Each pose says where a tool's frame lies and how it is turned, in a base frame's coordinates. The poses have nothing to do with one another.
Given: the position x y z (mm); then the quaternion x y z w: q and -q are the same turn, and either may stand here.
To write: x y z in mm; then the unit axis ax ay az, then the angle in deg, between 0 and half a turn. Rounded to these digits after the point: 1 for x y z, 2 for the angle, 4 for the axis.
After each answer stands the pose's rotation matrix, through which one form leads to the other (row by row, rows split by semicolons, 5 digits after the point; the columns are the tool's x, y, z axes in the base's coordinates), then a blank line. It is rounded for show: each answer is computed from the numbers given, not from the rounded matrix.
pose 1, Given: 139.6 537.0 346.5 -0.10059 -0.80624 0.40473 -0.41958
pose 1, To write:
139.6 537.0 346.5 0.1108 0.8882 -0.4459 130.38
-0.62767 0.50184 0.59514; -0.17743 0.65215 -0.73703; -0.75799 -0.56821 -0.32029

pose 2, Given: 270.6 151.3 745.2 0.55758 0.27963 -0.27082 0.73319
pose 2, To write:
270.6 151.3 745.2 0.8199 0.4112 -0.3983 85.69
0.69693 0.70896 0.10804; -0.08529 0.23152 -0.96908; -0.71205 0.66617 0.22182

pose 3, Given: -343.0 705.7 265.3 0.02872 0.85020 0.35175 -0.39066
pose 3, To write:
-343.0 705.7 265.3 -0.0312 -0.9236 -0.3821 134.01
-0.69312 0.32366 -0.64407; -0.22599 0.75090 0.62055; 0.68448 0.57567 -0.44732

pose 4, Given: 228.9 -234.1 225.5 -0.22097 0.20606 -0.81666 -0.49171
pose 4, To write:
228.9 -234.1 225.5 0.2538 -0.2366 0.9379 121.09
-0.41879 -0.89419 0.15827; 0.71205 -0.43152 -0.55387; 0.56356 -0.11926 0.81742

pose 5, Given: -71.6 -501.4 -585.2 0.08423 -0.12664 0.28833 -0.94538
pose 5, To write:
-71.6 -501.4 -585.2 -0.2584 0.3885 -0.8845 38.05
0.80166 0.52382 0.28802; -0.56649 0.81954 0.08623; -0.19087 -0.23228 0.95374

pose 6, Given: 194.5 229.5 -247.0 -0.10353 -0.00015 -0.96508 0.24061
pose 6, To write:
194.5 229.5 -247.0 -0.1067 -0.0002 -0.9943 152.15
-0.86278 0.46445 0.19976; -0.46439 -0.88421 0.05011; 0.19990 -0.04953 0.97856

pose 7, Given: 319.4 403.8 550.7 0.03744 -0.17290 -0.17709 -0.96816
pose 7, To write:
319.4 403.8 550.7 -0.1496 0.6907 0.7075 28.99
0.87749 -0.35585 0.32153; 0.32996 0.93447 0.13373; -0.34805 -0.01126 0.93741

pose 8, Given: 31.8 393.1 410.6 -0.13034 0.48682 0.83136 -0.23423
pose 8, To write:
31.8 393.1 410.6 0.1341 -0.5007 -0.8551 152.91
-0.85630 0.26255 -0.44477; -0.51636 -0.41629 0.74838; 0.01134 0.87050 0.49204

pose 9, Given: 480.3 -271.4 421.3 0.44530 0.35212 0.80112 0.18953
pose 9, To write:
480.3 -271.4 421.3 0.4535 0.3586 0.8159 158.15
-0.53157 0.00993 0.84696; 0.61727 -0.68018 0.39539; 0.58001 0.73298 0.35544

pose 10, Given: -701.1 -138.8 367.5 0.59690 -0.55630 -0.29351 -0.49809
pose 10, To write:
-701.1 -138.8 367.5 -0.6884 0.6415 0.3385 120.25
0.20877 -0.95650 0.20378; -0.37172 0.11513 0.92118; -0.90457 -0.26806 -0.33152

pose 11, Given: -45.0 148.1 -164.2 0.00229 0.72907 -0.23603 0.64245
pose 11, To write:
-45.0 148.1 -164.2 0.0030 0.9514 -0.3080 100.05
-0.17451 0.30661 0.93570; -0.29994 0.88857 -0.34711; -0.93786 -0.34122 -0.06310

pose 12, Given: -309.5 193.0 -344.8 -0.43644 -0.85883 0.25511 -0.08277
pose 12, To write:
-309.5 193.0 -344.8 0.4379 0.8618 -0.2560 170.50
-0.60534 0.79189 -0.08051; 0.70742 0.48888 -0.51044; -0.36485 -0.36594 -0.85614

